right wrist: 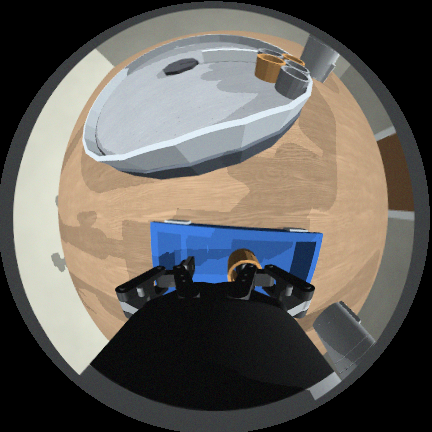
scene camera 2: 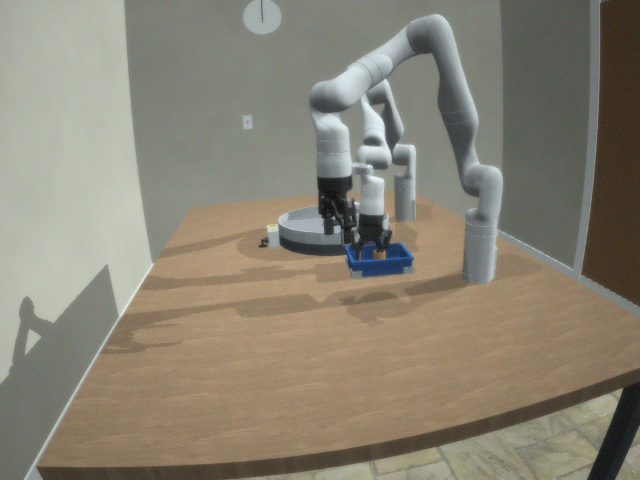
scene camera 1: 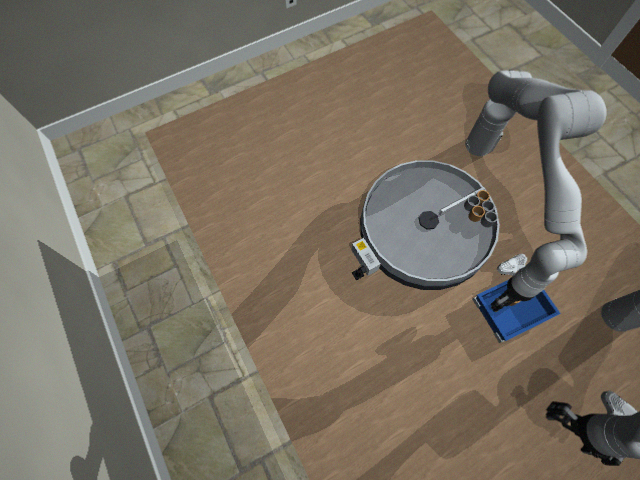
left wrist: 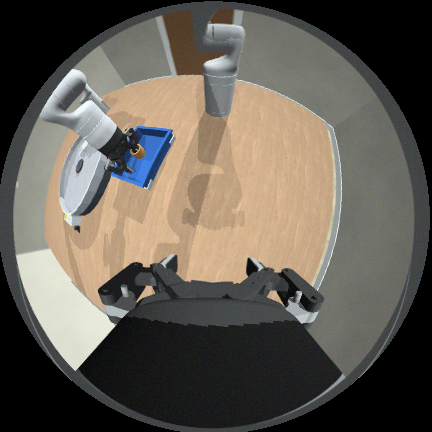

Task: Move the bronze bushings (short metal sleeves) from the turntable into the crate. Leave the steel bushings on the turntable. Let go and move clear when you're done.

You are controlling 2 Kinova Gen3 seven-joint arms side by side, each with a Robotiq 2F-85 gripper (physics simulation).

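Places are measured from the left arm's base along level axes (x left, y ahead, z down), in centimetres.
Pixels of known places: left gripper, fingertip midpoint: [scene camera 2: 337, 239] [scene camera 1: 566, 431] [left wrist: 211, 264]; right gripper, fingertip midpoint: [right wrist: 214, 262] [left wrist: 135, 162]; left arm's base, origin of the base link: [right wrist: 326, 315] [scene camera 2: 477, 277] [scene camera 1: 617, 316] [left wrist: 217, 109]; right arm's base, origin of the base link: [right wrist: 309, 72] [scene camera 2: 405, 218] [scene camera 1: 478, 145] [left wrist: 103, 112].
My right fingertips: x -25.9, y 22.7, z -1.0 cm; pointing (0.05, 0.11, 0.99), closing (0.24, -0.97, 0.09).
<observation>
Ahead of a thing's pixels: the offset from my right fingertips to its top centre. "spot": to the spot under its first point.
The blue crate {dx +2.8, dy -1.8, dz -4.0 cm} [scene camera 1: 529, 326] [scene camera 2: 382, 267] [left wrist: 161, 161] [right wrist: 190, 232] holds a bronze bushing {dx +0.9, dy -3.4, dz -3.3 cm} [scene camera 2: 379, 254] [left wrist: 137, 151] [right wrist: 243, 256]. My right gripper [scene camera 2: 371, 251] [left wrist: 135, 162] [right wrist: 214, 262] is open and low in the crate; one finger overlaps the bushing's mouth in the right wrist view. On the grey turntable [scene camera 1: 408, 248] [right wrist: 150, 112] stand two bronze bushings, one nearer {dx -23.9, dy -15.0, dz -8.1 cm} [scene camera 1: 477, 217] [right wrist: 269, 71] and one by the divider {dx -26.4, dy -20.6, dz -8.1 cm} [scene camera 1: 483, 198] [right wrist: 295, 60], touching or close to three steel bushings, including one at the rim {spot: dx -19.2, dy -14.8, dz -8.0 cm} [scene camera 1: 490, 221] [right wrist: 291, 86]. My left gripper [scene camera 2: 338, 232] [left wrist: 211, 264] is open and empty, above the table.
A white divider bar {spot: dx -30.8, dy -13.5, dz -7.1 cm} [scene camera 1: 457, 201] runs from the turntable's dark hub {dx -33.0, dy -3.2, dz -5.1 cm} [scene camera 1: 428, 220] to its rim. A white box with a yellow label {spot: dx -38.2, dy +19.9, dz -4.8 cm} [scene camera 1: 366, 255] is at the turntable's side. The right forearm [scene camera 1: 532, 279] hangs over the crate. The left arm's base [scene camera 2: 480, 248] stands right of the crate in scene camera 2.
</observation>
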